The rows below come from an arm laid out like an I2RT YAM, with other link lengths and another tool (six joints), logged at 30 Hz.
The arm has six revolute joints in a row. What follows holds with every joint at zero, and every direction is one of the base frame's. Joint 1 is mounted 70.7 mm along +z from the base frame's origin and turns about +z. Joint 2 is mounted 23.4 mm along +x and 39.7 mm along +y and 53.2 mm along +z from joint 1 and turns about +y. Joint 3 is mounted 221.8 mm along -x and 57.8 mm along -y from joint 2 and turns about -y. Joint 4 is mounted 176.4 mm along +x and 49.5 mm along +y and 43.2 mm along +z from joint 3 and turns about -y. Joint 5 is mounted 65.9 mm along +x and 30.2 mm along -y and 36 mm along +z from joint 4 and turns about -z. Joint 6 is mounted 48.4 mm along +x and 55.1 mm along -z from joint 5 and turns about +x. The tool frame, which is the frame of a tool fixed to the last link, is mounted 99 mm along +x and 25 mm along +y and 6 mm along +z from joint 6; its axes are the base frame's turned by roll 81.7, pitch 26.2 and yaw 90 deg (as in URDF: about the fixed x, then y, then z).
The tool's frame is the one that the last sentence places.
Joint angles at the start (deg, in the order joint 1, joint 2, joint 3, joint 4, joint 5, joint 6):
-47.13, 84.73, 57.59, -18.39, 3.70, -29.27
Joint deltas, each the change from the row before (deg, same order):
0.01, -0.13, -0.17, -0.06, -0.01, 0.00
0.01, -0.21, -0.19, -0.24, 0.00, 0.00
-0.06, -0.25, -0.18, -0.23, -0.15, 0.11
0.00, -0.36, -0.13, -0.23, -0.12, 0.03
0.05, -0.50, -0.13, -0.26, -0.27, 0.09
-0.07, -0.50, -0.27, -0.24, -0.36, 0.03
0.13, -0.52, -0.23, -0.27, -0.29, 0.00
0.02, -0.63, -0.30, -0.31, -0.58, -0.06
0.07, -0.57, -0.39, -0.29, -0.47, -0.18
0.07, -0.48, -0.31, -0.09, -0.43, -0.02
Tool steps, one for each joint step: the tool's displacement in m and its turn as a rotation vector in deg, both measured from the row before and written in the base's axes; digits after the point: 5 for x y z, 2 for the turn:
-0.00051, 0.00067, -0.00040, 0.08, 0.06, 0.02
-0.00095, 0.00110, -0.00052, 0.16, 0.15, 0.01
-0.00087, 0.00106, -0.00018, 0.24, -0.03, -0.03
-0.00061, 0.00112, 0.00060, 0.07, -0.08, 0.06
-0.00022, 0.00167, 0.00126, 0.09, -0.27, 0.17
-0.00083, 0.00173, 0.00054, 0.20, -0.20, 0.16
-0.00020, 0.00233, 0.00075, 0.13, -0.17, 0.33
-0.00040, 0.00277, 0.00085, 0.24, -0.29, 0.47
-0.00063, 0.00296, 0.00004, 0.23, -0.08, 0.53
-0.00004, 0.00220, 0.00052, 0.14, -0.27, 0.38

